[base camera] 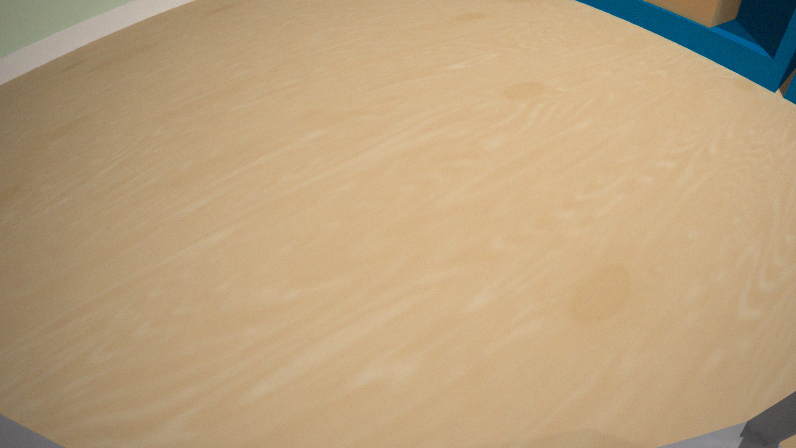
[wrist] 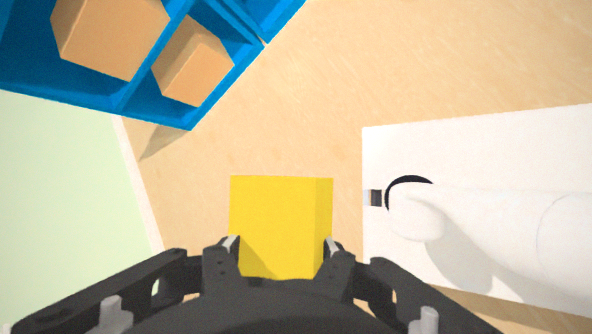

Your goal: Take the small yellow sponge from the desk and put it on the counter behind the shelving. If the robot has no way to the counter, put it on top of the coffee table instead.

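Frame: origin at the arm's base, x right, y back, z down, level; centimetres.
Seen in the pictures: gripper, fingertip midpoint: (wrist: 281, 244).
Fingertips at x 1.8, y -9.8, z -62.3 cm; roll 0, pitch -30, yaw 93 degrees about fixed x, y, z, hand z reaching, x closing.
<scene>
A point is followed by its place in that frame.
The small yellow sponge (wrist: 275, 225) @(x 3.9, y -8.7, z -64.9 cm) is a block in the lower middle of the wrist view. My gripper (wrist: 281, 244) @(x 1.8, y -9.8, z -62.3 cm) is shut on it, one finger against its left side and one against its right, and holds it above the wooden floor. Blue shelving (base camera: 685, 44) @(x 80.9, y -109.1, z 38.8 cm) (wrist: 192, 119) @(x 52.6, y -151.3, z 33.2 cm) stands at the top right of the base camera view and at the top left of the wrist view, with tan boxes in its compartments. The counter, the desk and the coffee table do not show in either view.
The white top of my base (wrist: 475, 130) @(x 20.7, y 16.4, z 1.4 cm) and my arm (wrist: 500, 215) @(x 3.1, y 7.0, z -47.0 cm) are at the right of the wrist view. A pale green wall (base camera: 55, 19) @(x -124.5, y -147.7, z 25.8 cm) (wrist: 60, 190) @(x -3.4, y -228.8, z -15.2 cm) with a white baseboard is on the left in both views. Wooden floor (base camera: 389, 222) @(x -1.0, y -46.2, z 39.6 cm) (wrist: 400, 60) @(x 65.7, y -3.0, z 39.7 cm) lies between the wall and the shelving.
</scene>
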